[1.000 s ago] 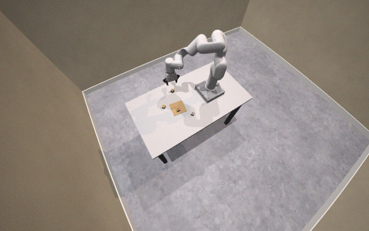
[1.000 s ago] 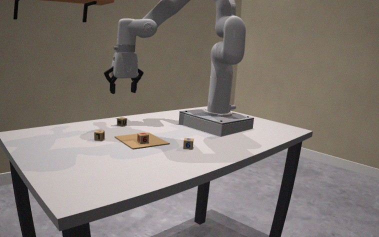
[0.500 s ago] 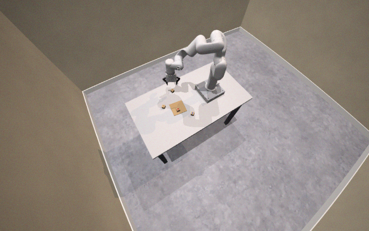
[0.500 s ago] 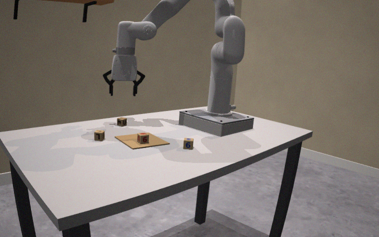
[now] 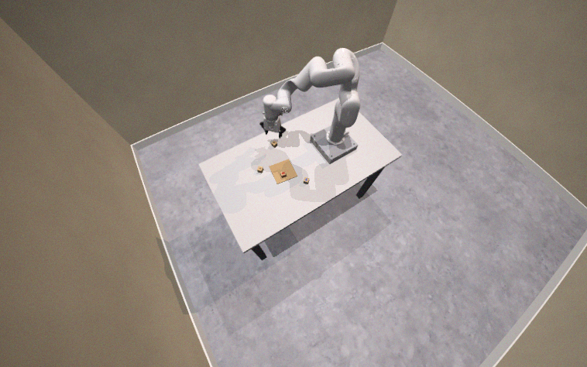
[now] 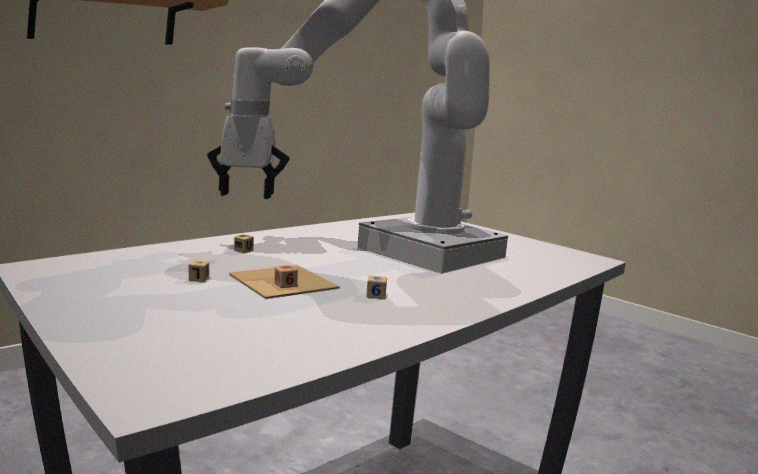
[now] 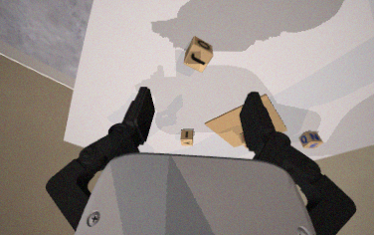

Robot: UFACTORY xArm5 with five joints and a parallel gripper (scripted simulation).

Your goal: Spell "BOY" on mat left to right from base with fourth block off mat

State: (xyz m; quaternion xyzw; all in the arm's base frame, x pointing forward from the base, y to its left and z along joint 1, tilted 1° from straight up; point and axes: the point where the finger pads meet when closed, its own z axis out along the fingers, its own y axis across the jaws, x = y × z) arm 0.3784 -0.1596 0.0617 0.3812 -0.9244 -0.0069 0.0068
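My hand is 11 cm above the wooden block. Round my hand: tan mat (4 cm ahead, 21 cm to the left, 12 cm below).
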